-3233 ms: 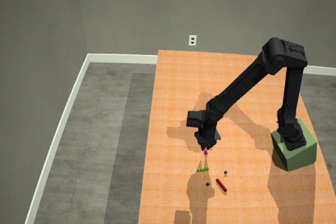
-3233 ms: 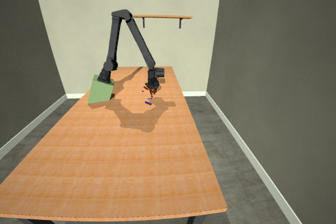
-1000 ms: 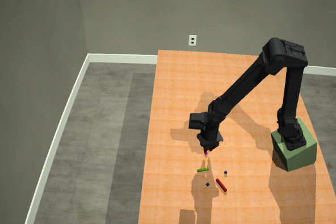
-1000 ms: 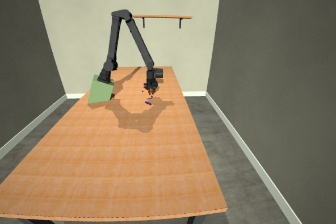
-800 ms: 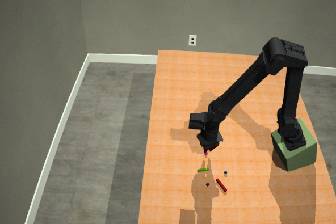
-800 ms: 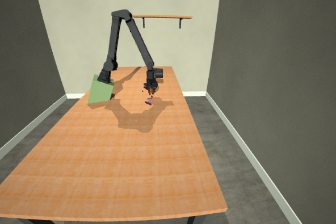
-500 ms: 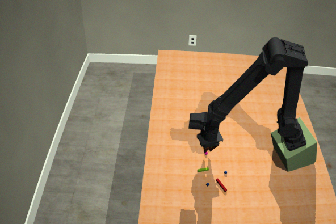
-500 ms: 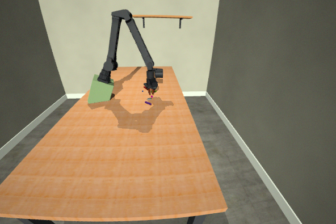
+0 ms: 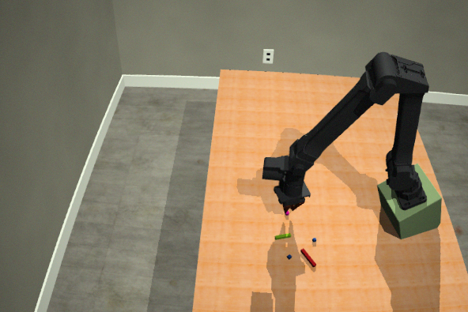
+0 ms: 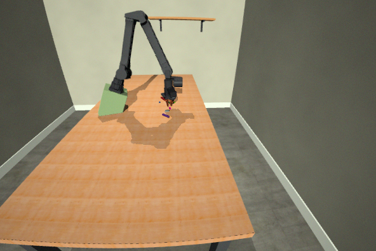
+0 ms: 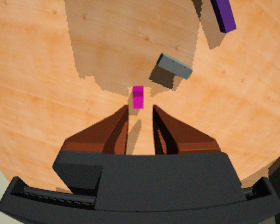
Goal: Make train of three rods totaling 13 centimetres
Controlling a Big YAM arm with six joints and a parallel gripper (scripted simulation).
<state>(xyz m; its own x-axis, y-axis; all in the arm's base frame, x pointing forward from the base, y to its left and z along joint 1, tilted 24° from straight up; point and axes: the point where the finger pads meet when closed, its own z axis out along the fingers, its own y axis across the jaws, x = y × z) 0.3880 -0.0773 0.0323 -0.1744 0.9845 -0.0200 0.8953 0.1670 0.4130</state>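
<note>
Now: the magenta rod 2 cm below my hand. Also, from my hand: lime rod 3 cm ahead, 9 cm to the left, 2 cm below; then grey rod 2 cm behind, 4 cm to the right, 2 cm below; then purple rod 4 cm behind, 11 cm to the right, 2 cm below.
</note>
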